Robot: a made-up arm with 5 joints.
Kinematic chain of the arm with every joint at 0, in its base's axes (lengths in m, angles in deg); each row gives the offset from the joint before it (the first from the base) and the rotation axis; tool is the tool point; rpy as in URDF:
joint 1: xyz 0 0 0.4 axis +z
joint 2: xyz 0 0 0 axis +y
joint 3: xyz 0.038 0 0.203 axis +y
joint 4: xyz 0.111 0 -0.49 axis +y
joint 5: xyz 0.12 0 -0.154 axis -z
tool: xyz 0 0 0 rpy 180 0 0
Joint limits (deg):
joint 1: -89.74..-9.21
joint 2: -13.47..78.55
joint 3: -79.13..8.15
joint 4: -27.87..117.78
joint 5: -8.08..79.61
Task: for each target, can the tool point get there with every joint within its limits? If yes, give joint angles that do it. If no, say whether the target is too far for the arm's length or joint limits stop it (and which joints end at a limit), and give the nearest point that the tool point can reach.
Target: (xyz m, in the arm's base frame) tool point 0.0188 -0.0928 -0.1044
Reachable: yes | joints -78.56 11.76 -3.05 34.93 4.61
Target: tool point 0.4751 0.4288 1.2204
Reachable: no: too far | nearest point 0.5390 -0.0874 0.9209 | short by 0.600 m
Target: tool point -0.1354 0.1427 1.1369
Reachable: no: joint limits stop it (at a limit: joint 2, joint 3, joint 4) | nearest point -0.2214 0.2334 0.4539 | short by 0.694 m
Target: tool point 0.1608 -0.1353 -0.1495
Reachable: yes | joints -40.08 36.81 -24.23 8.54 57.31
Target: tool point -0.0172 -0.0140 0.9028
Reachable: no: joint limits stop it (at a limit: joint 1, joint 2, joint 3, joint 4) | nearest point 0.0025 -0.5460 0.9209 | short by 0.533 m
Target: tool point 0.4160 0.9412 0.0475
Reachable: no: too far | nearest point -0.0021 0.4598 0.1963 | short by 0.655 m
